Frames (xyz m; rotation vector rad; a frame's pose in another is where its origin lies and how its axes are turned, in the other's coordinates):
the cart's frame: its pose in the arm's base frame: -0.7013 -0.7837 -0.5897 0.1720 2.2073 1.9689
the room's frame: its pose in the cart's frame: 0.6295 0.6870 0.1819 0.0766 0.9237 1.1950
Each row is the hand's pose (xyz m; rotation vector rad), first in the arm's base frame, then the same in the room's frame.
Working: the arm's base frame: its pose in the room's frame: -0.4781 1.2239 -0.3540 0.3932 1.3151 1.2214

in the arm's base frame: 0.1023 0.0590 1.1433 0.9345 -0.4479 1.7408
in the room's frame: 0.4694 1.7832 -0.0214 -2.6039 -0.8359 -1.4471
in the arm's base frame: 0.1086 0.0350 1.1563 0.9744 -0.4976 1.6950
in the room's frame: 0.4901 1.7844 -0.0401 -2.6758 -0.8514 -1.3955
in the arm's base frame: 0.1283 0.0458 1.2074 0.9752 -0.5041 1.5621
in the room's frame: 0.5257 1.8251 -0.0264 2.5738 0.9280 1.3305
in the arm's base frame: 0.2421 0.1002 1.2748 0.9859 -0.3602 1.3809
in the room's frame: 0.5366 1.9676 -0.0207 2.3875 1.1836 1.2999
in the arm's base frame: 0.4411 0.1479 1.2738 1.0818 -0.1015 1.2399
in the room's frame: 0.4735 2.1517 -0.0841 2.2517 1.5684 1.2444
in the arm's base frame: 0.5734 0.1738 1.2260 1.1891 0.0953 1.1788
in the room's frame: 0.3931 2.2532 -0.1449 2.2044 1.8526 1.1747
